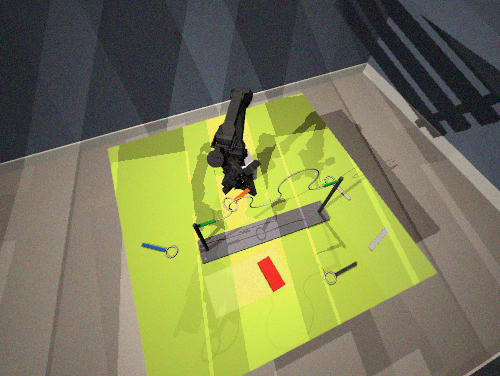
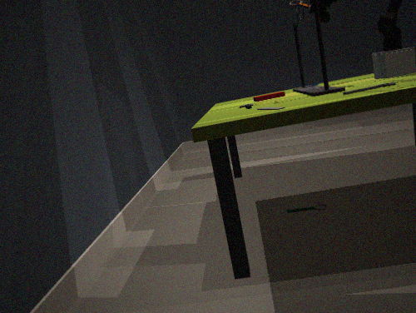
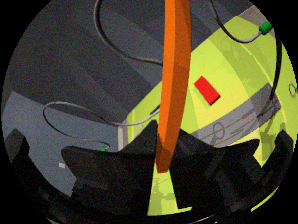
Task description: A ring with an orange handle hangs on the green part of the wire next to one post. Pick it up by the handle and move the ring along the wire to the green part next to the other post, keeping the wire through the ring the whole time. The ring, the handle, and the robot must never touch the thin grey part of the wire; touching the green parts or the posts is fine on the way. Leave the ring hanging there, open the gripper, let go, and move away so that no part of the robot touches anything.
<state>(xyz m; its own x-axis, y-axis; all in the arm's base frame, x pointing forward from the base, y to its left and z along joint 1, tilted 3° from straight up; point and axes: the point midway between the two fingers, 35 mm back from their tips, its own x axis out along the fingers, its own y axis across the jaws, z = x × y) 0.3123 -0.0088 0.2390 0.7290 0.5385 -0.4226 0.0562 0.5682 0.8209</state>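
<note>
The orange-handled ring is 20 mm ahead of my gripper tip, 70 mm to the right of it and 50 mm above it. Round my gripper tip: blue-handled ring 30 mm ahead, 440 mm to the right, 350 mm below; then red block 230 mm ahead, 40 mm to the left, 340 mm below; then dark-handled ring 290 mm ahead, 340 mm to the left, 350 mm below.
</note>
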